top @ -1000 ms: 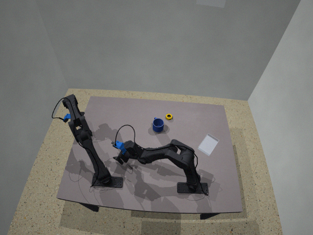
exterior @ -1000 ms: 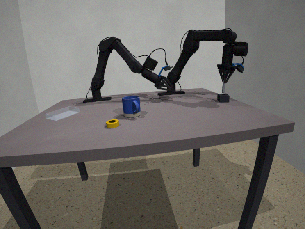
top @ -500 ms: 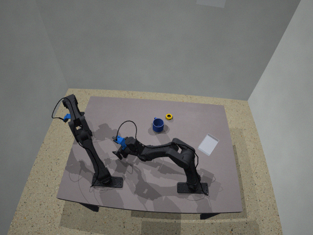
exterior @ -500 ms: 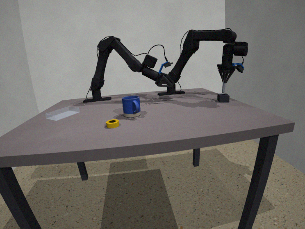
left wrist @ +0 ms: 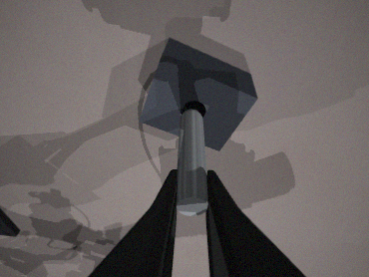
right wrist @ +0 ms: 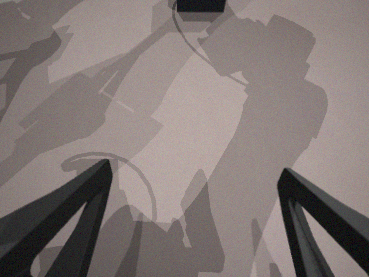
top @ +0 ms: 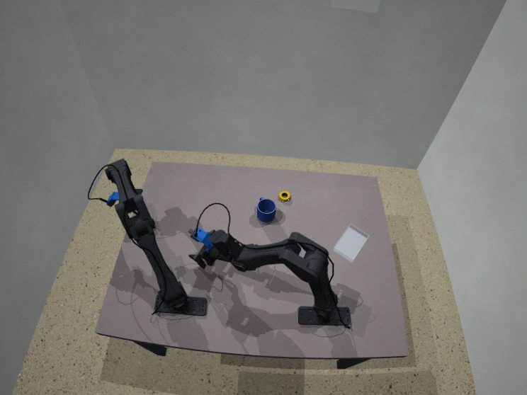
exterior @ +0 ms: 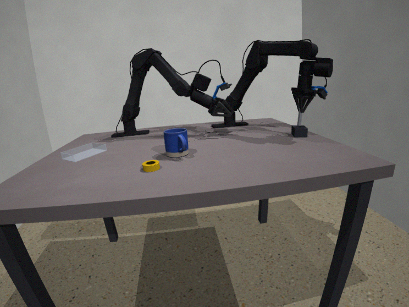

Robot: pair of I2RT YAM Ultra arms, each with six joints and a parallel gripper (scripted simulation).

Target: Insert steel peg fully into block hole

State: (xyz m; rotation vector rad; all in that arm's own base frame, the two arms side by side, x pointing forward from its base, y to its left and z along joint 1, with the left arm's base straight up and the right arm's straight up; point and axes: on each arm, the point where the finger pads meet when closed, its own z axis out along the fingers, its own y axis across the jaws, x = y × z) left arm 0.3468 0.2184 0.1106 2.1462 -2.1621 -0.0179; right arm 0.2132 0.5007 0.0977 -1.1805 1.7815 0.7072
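Right now my left hand is 8 cm above the dark block. From my left hand the other things lie so: blue mug: 11 cm ahead, 53 cm to the right, 7 cm below; steel peg: 3 cm below; yellow ring: 22 cm ahead, 62 cm to the right, 10 cm below.
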